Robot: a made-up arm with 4 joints. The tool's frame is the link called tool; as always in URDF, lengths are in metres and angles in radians. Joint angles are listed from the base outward.
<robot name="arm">
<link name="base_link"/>
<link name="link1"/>
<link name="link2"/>
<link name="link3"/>
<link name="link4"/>
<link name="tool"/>
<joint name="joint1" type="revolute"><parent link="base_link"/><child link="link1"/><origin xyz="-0.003 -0.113 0.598" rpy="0 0 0"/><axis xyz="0.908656 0.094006 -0.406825"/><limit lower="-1.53" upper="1"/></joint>
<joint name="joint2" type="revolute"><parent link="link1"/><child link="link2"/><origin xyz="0.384 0.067 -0.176" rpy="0 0 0"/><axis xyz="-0.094 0.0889 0.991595"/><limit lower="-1.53" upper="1.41"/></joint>
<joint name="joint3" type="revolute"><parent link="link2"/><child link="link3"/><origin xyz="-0.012 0.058 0.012" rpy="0 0 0"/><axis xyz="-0.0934 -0.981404 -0.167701"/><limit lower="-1.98" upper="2.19"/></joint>
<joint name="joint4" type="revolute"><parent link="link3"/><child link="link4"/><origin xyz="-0.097 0.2 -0.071" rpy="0 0 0"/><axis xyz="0.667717 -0.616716 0.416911"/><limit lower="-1.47" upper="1.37"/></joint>
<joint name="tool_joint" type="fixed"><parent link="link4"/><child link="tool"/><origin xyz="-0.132 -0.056 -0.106" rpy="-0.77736 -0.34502 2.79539"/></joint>
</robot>
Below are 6 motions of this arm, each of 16 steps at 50 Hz.
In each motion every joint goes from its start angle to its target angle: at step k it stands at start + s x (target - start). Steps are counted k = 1, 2, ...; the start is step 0. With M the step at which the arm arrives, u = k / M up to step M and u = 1 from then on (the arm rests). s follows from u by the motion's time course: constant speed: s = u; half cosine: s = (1 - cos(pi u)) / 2; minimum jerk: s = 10 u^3 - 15 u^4 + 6 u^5.
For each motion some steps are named. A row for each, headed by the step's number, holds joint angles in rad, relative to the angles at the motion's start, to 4 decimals.
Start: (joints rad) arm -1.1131 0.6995 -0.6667 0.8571
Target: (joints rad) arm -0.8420 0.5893 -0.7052 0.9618
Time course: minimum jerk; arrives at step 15
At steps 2, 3, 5, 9, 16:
2: 0.0052 -0.0021 -0.0007 0.0020
3: 0.0157 -0.0064 -0.0022 0.0061
5: 0.0569 -0.0231 -0.0081 0.0220
9: 0.1850 -0.0752 -0.0263 0.0715
16: 0.2711 -0.1102 -0.0385 0.1047

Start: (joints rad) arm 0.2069 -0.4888 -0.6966 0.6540
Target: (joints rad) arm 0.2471 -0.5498 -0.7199 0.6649
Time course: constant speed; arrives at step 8
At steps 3, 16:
3: 0.0151 -0.0229 -0.0087 0.0041
16: 0.0402 -0.0610 -0.0233 0.0109

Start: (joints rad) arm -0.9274 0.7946 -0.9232 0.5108
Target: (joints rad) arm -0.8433 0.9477 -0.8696 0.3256
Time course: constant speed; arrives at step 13
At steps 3, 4, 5, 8, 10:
3: 0.0194 0.0353 0.0124 -0.0427
4: 0.0259 0.0471 0.0165 -0.0570
5: 0.0323 0.0589 0.0206 -0.0712
8: 0.0518 0.0942 0.0330 -0.1140
10: 0.0647 0.1178 0.0412 -0.1425

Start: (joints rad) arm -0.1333 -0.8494 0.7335 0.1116
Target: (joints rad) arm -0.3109 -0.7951 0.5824 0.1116
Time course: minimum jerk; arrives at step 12
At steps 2, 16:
2: -0.0063 0.0019 -0.0054 0.0000
16: -0.1776 0.0543 -0.1511 0.0000

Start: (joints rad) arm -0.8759 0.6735 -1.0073 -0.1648
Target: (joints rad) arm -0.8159 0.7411 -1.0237 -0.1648
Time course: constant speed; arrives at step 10
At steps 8, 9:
8: 0.0480 0.0541 -0.0131 0.0000
9: 0.0540 0.0608 -0.0148 0.0000

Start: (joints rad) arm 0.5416 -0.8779 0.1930 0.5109
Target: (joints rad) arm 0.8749 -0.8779 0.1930 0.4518
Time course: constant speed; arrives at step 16
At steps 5, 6, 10, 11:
5: 0.1042 0.0000 0.0000 -0.0185
6: 0.1250 0.0000 0.0000 -0.0222
10: 0.2083 0.0000 0.0000 -0.0369
11: 0.2291 0.0000 0.0000 -0.0406

